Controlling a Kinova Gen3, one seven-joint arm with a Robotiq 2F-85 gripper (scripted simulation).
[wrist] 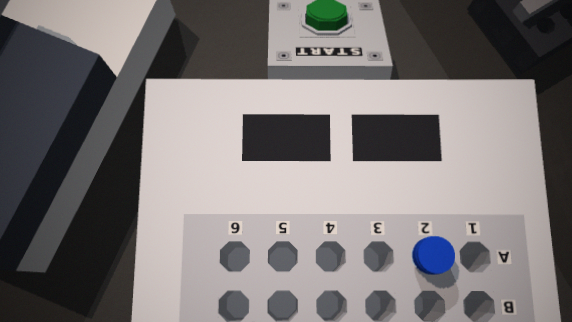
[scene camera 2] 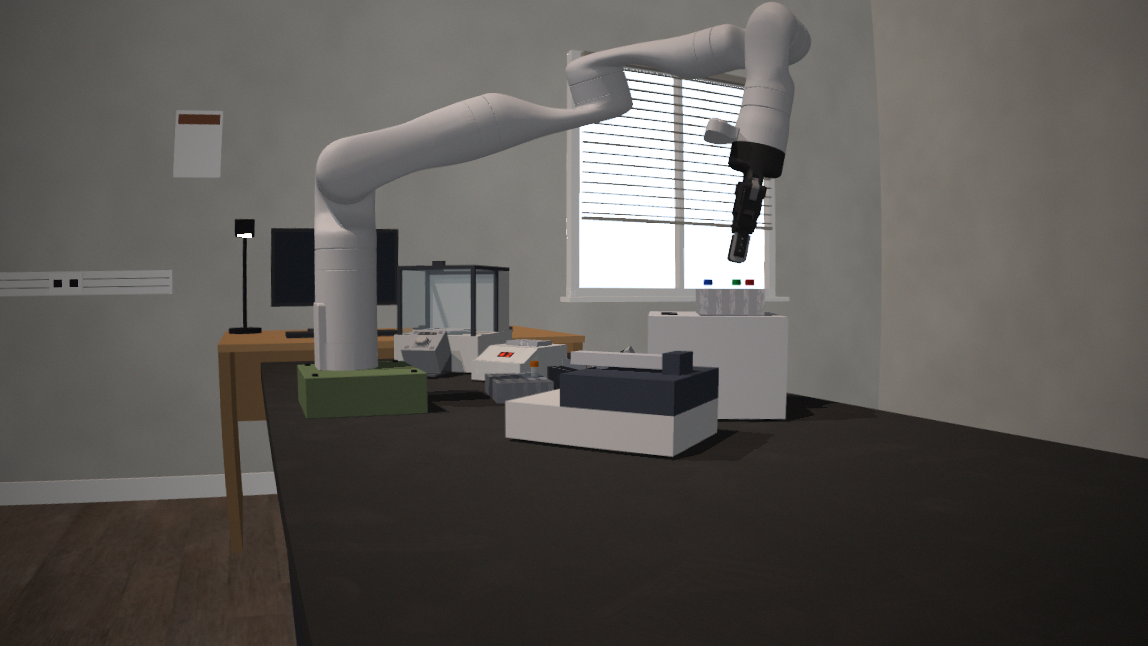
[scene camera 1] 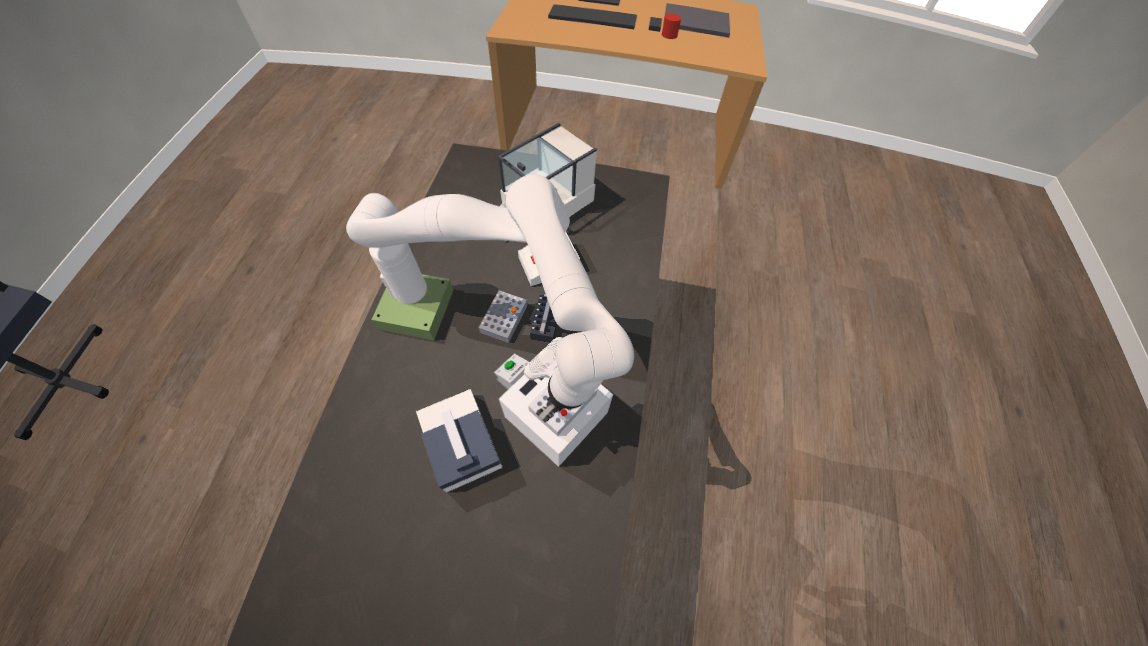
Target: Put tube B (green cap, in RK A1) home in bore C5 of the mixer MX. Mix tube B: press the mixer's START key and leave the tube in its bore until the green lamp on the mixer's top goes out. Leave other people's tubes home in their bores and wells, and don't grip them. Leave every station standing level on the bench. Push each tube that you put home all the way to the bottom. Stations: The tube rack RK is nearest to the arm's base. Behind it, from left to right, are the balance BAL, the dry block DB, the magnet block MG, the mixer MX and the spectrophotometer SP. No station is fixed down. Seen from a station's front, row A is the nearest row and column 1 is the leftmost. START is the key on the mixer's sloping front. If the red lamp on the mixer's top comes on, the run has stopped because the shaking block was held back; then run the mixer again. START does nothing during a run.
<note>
The pictures show: the gripper, a magnet block, a tube rack RK, a mixer MX, a dry block, a blue-capped tube and a spectrophotometer SP.
</note>
